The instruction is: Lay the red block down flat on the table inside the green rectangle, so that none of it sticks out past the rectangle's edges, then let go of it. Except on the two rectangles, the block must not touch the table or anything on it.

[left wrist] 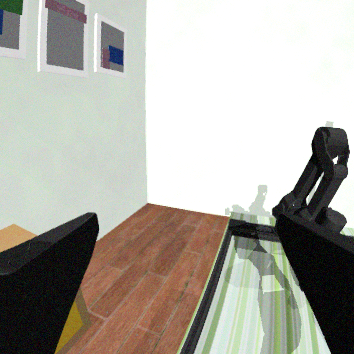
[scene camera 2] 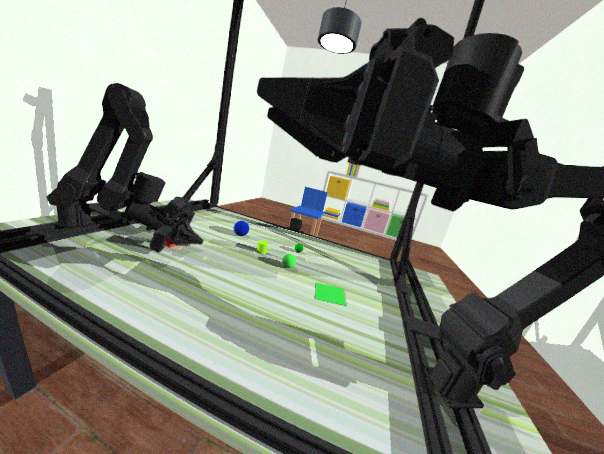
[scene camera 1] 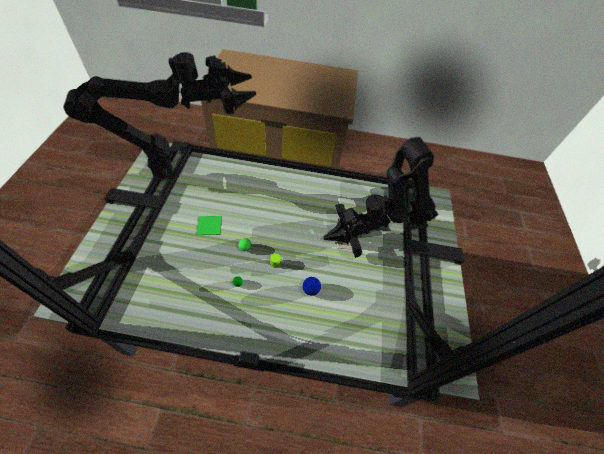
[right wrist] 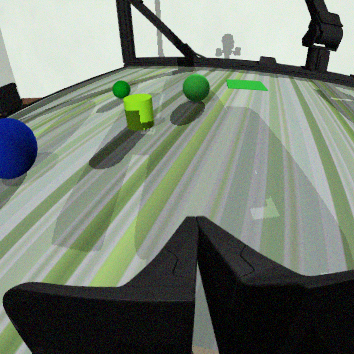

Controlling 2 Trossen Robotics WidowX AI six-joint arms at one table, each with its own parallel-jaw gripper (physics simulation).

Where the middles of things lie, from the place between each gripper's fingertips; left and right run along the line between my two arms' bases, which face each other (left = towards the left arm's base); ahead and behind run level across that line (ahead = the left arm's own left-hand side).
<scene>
The yellow-green cylinder (right wrist: 138,109) lies 400 mm behind my left hand, 160 mm to the right of it and 330 mm below it.
I see my right gripper 14 cm to the right of the yellow-green cylinder and 11 cm past it.
</scene>
